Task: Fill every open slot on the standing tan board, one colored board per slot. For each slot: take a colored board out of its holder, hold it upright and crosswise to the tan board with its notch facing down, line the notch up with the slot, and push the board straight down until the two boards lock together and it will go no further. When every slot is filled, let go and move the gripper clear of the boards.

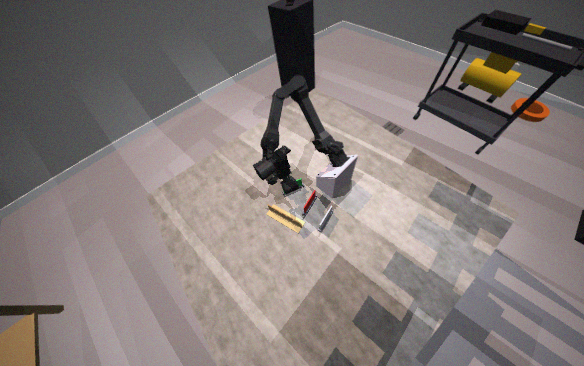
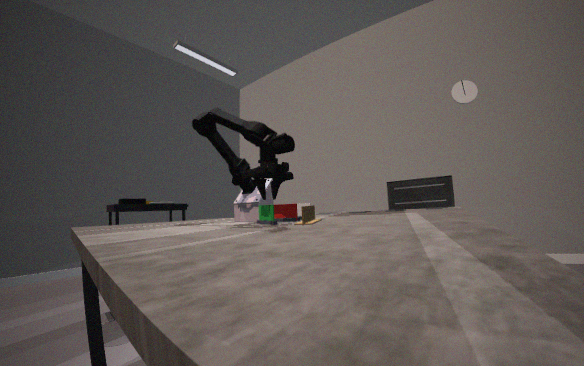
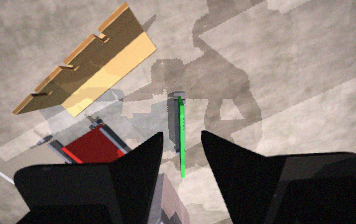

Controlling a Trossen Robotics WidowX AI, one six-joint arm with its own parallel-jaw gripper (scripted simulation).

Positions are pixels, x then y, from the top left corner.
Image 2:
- my gripper: 269, 199
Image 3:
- my gripper: 182, 135
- red board: 94, 146
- tan board: 99, 62
